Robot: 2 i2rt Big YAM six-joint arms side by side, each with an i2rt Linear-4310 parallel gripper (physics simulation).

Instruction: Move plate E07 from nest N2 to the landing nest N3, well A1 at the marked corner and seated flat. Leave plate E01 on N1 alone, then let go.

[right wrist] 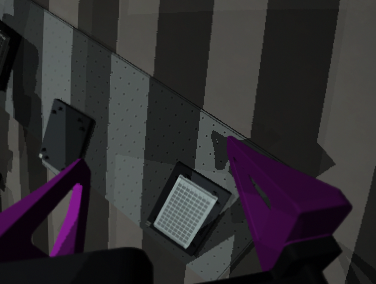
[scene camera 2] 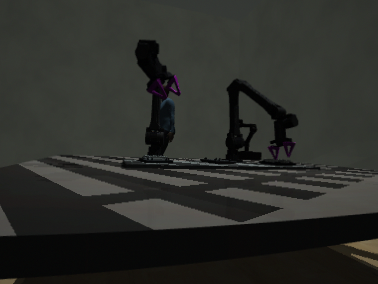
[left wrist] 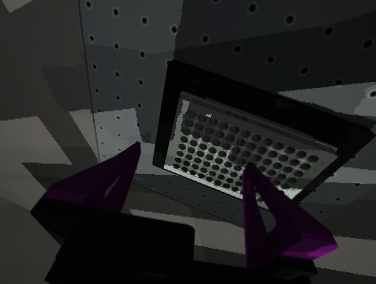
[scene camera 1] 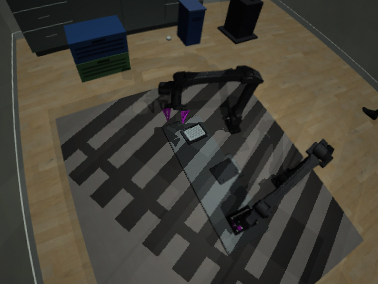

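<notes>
A plate with round wells [left wrist: 220, 150] sits in a black nest [left wrist: 270, 107]. My left gripper [scene camera 1: 236, 226] [scene camera 2: 282, 157] [left wrist: 193, 157] is open and empty, low over it; the fingertips are apart from the plate as far as I can see. A pale, finely gridded plate [scene camera 1: 194, 132] [right wrist: 185, 211] sits in another dark nest [right wrist: 212, 220]. My right gripper [scene camera 1: 176, 122] [scene camera 2: 172, 95] [right wrist: 157, 153] is open and empty, high above the board's end near that plate. A bare nest [scene camera 1: 225, 170] [right wrist: 67, 132] lies between the two plates. Plate and nest labels and the A1 mark are not readable.
The nests stand in a row on a perforated grey board [scene camera 1: 200, 160] [left wrist: 117, 75] [right wrist: 127, 110] on a striped surface. A person [scene camera 2: 168, 117] stands behind the right arm in scene camera 2. Blue and green drawers [scene camera 1: 100, 47] and a blue bin [scene camera 1: 191, 24] stand at the back.
</notes>
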